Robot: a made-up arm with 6 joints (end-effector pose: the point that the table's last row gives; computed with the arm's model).
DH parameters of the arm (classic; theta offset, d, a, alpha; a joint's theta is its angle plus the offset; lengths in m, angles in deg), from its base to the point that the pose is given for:
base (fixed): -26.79 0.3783 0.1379 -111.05
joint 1: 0 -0.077 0.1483 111.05
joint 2: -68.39 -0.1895 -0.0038 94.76
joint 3: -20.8 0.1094 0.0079 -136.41
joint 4: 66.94 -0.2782 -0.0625 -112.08
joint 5: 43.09 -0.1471 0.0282 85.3
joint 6: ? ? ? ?
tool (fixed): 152.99 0.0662 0 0
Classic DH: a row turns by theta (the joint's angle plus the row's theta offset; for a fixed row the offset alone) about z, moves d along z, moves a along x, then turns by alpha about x.
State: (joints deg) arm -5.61 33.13 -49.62 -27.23 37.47 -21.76
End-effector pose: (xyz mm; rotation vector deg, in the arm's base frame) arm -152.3 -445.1 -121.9 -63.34 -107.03 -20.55
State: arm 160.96 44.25 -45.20 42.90 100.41 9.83
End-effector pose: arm 25.2 9.3 1107.7 31.58 69.91 -59.49
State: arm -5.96 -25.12 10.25 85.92 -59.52 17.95
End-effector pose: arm 248.2 -44.5 93.5 -46.44 67.70 155.59
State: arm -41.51 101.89 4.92 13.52 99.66 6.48
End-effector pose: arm 712.6 -657.2 494.1 48.36 142.61 -92.66
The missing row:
joint 6: -29.18 0.0645 0.2193 -67.24
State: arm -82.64 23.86 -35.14 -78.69 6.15 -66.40
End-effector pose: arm 173.7 -547.1 428.6 53.91 70.88 -21.13
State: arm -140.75 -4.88 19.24 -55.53 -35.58 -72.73
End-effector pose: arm 202.7 -344.8 418.3 17.64 -36.64 12.63
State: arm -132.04 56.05 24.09 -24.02 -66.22 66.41
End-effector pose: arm 363.3 -102.9 744.8 -98.13 108.31 -66.40
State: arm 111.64 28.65 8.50 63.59 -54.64 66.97
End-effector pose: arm -104.1 96.7 602.6 -11.35 72.08 -150.28
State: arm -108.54 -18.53 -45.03 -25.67 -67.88 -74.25
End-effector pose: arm 371.5 -404.0 411.6 -6.57 10.93 63.87
